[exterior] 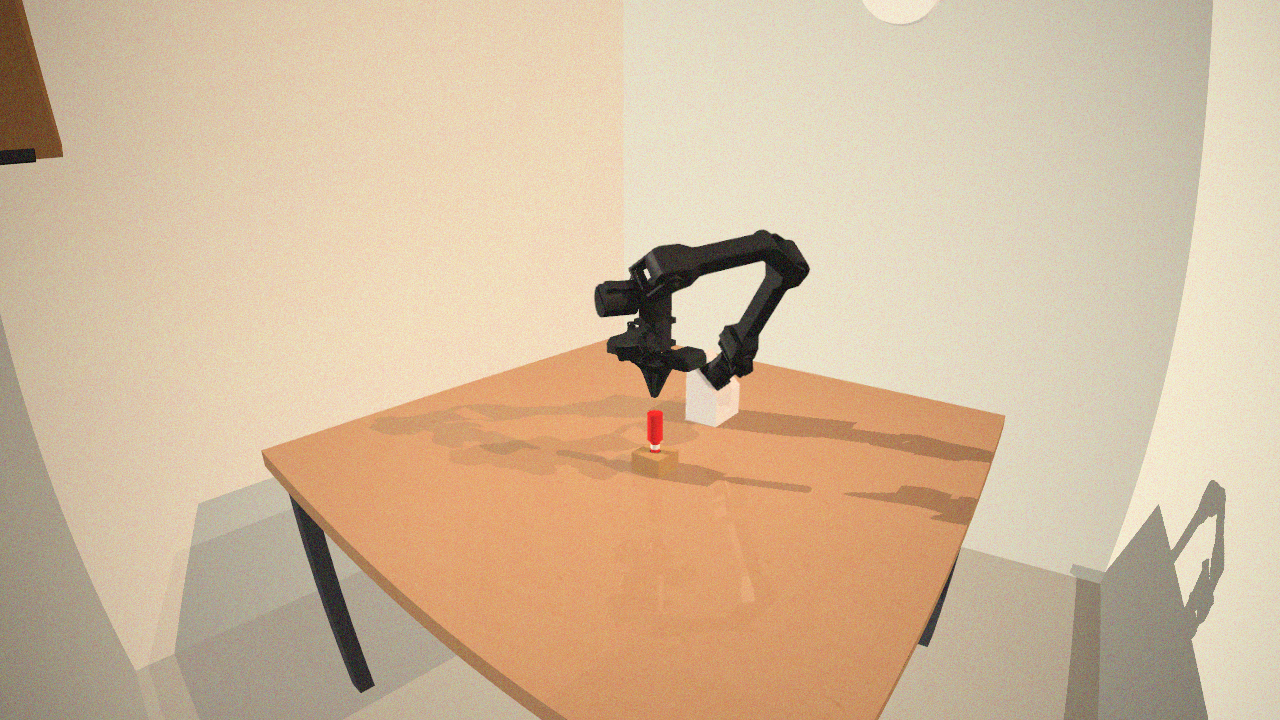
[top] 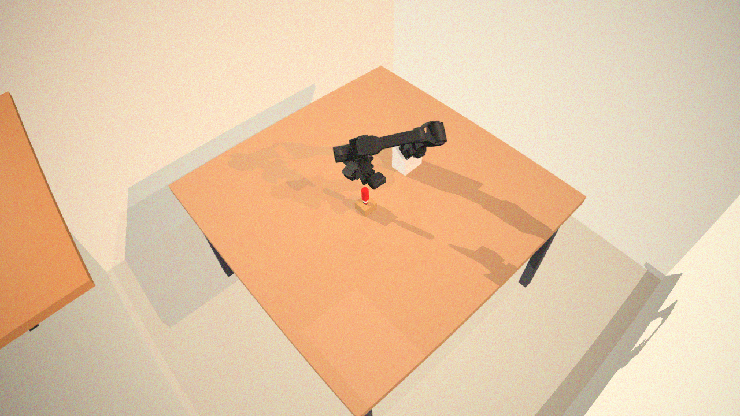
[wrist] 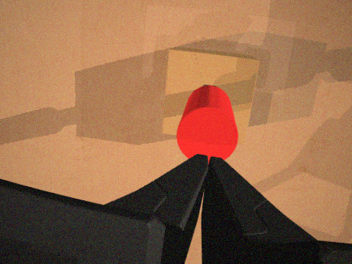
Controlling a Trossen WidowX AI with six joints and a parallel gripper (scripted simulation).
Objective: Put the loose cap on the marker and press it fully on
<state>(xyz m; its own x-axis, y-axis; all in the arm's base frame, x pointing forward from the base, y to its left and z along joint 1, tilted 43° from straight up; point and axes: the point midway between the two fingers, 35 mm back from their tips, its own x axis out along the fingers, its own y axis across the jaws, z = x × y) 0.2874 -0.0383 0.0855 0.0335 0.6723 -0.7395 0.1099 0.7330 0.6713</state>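
My gripper tip is 60 mm above the red cap. From my gripper tip the other things lie so: holder block 130 mm below.
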